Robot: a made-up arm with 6 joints. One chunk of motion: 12 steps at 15 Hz.
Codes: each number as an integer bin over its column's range. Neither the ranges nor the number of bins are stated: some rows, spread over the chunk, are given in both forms.
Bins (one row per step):
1: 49 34 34 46 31 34
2: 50 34 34 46 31 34
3: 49 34 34 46 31 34
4: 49 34 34 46 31 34
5: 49 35 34 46 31 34
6: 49 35 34 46 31 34
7: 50 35 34 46 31 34
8: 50 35 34 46 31 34
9: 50 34 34 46 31 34
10: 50 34 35 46 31 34
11: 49 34 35 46 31 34
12: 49 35 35 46 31 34
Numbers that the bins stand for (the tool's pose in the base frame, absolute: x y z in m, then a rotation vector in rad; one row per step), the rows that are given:
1: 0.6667 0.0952 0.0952 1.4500 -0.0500 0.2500
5: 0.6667 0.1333 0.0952 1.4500 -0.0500 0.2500
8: 0.7048 0.1333 0.0952 1.4500 -0.0500 0.2500
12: 0.6667 0.1333 0.1333 1.4500 -0.0500 0.2500
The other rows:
2: 0.7048 0.0952 0.0952 1.4500 -0.0500 0.2500
3: 0.6667 0.0952 0.0952 1.4500 -0.0500 0.2500
4: 0.6667 0.0952 0.0952 1.4500 -0.0500 0.2500
6: 0.6667 0.1333 0.0952 1.4500 -0.0500 0.2500
7: 0.7048 0.1333 0.0952 1.4500 -0.0500 0.2500
9: 0.7048 0.0952 0.0952 1.4500 -0.0500 0.2500
10: 0.7048 0.0952 0.1333 1.4500 -0.0500 0.2500
11: 0.6667 0.0952 0.1333 1.4500 -0.0500 0.2500

